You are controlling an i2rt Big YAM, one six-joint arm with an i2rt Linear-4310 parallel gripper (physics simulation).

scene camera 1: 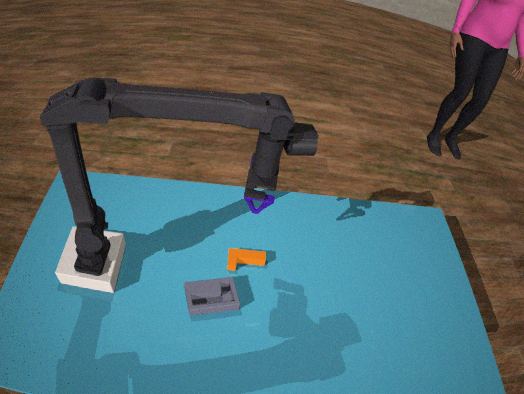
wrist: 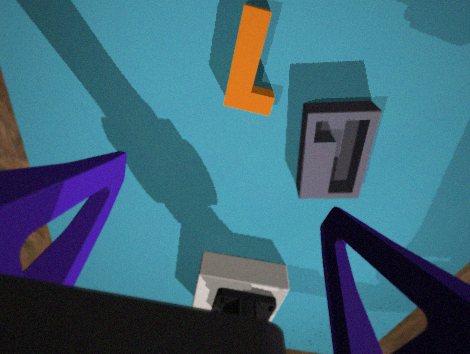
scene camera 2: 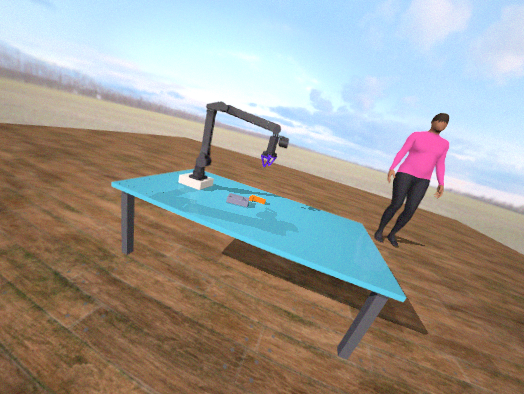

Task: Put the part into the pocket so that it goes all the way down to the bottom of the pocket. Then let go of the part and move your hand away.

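Frame: origin at the arm's base, x ahead, y left, z up, level; millimetres.
Seen in the pictures: gripper, between the fingertips: [scene camera 1: 257, 198] [wrist: 232, 192] [scene camera 2: 266, 166]; arm's base, origin of its link: [scene camera 1: 93, 256] [wrist: 243, 303] [scene camera 2: 198, 177].
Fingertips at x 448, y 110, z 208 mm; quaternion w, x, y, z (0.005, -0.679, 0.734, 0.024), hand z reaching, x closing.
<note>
Pixels of each thing's top centre, then the offset from my fingertips to it. Level surfaces: height alone.
- orange L-shaped part, centre of its top: [wrist: 257, 66] [scene camera 1: 247, 258] [scene camera 2: 257, 198] dx +3, dy -15, dz -234 mm
- grey block, centre of its top: [wrist: 335, 160] [scene camera 1: 211, 292] [scene camera 2: 238, 197] dx -89, dy -152, dz -228 mm
- blue table, height of its surface: dz -264 mm
An orange L-shaped part [scene camera 1: 249, 257] [scene camera 2: 258, 200] [wrist: 246, 60] lies flat on the blue table, beside the grey block and apart from it. The grey block [scene camera 1: 202, 287] [scene camera 2: 237, 201] [wrist: 318, 170] has an L-shaped pocket that opens upward; the pocket holds no part. My gripper [scene camera 1: 259, 205] [scene camera 2: 268, 163] [wrist: 232, 192] is open, with its purple fingers wide apart and nothing between them. It hangs high above the table, behind the part in the scene camera 1 view. In the wrist view the part and the block show beyond the fingertips.
The arm stands on a white base block [scene camera 1: 90, 285] [scene camera 2: 195, 183] [wrist: 245, 267] at one end of the blue table [scene camera 1: 400, 280] [scene camera 2: 320, 240] [wrist: 200, 30]. A person in a pink top [scene camera 1: 487, 22] [scene camera 2: 422, 155] stands on the wooden floor past the table.
</note>
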